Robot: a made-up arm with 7 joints.
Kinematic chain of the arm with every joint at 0, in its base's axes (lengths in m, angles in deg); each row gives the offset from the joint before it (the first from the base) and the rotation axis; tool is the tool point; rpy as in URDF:
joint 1: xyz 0 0 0.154 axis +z
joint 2: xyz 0 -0.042 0.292 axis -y
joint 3: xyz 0 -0.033 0.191 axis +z
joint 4: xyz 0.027 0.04 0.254 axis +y
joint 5: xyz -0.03 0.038 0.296 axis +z
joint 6: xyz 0 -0.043 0.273 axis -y
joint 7: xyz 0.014 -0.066 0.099 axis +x
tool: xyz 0 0 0 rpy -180 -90 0
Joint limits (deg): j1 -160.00..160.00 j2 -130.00..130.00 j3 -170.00..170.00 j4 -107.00..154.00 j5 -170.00..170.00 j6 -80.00..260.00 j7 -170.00..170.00
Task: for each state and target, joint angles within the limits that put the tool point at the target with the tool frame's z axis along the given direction. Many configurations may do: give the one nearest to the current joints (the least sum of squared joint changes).
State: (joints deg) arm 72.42 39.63 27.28 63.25 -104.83 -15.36 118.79
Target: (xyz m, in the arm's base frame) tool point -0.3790 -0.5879 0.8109 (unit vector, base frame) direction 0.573 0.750 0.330
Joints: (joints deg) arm 110.13 70.77 75.54 91.24 -59.89 -40.04 118.79
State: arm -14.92 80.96 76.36 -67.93 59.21 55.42 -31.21
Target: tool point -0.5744 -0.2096 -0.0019 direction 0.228 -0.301 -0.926
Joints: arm -41.65 96.74 50.94 -106.55 94.83 45.25 -31.21
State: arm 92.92 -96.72 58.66 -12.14 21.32 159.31 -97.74
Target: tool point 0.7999 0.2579 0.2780 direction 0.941 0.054 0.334
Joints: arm 51.78 -129.48 49.11 -55.18 -5.73 109.26 -97.74
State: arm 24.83 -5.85 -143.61 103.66 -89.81 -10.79 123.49
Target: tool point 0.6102 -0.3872 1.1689 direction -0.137 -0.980 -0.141
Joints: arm 64.10 -1.33 -105.77 78.36 -71.76 30.28 123.49
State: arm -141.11 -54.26 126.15 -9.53 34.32 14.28 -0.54
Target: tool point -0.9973 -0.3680 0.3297 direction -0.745 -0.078 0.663
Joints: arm -145.87 -80.44 143.49 -35.06 44.28 29.51 -0.54
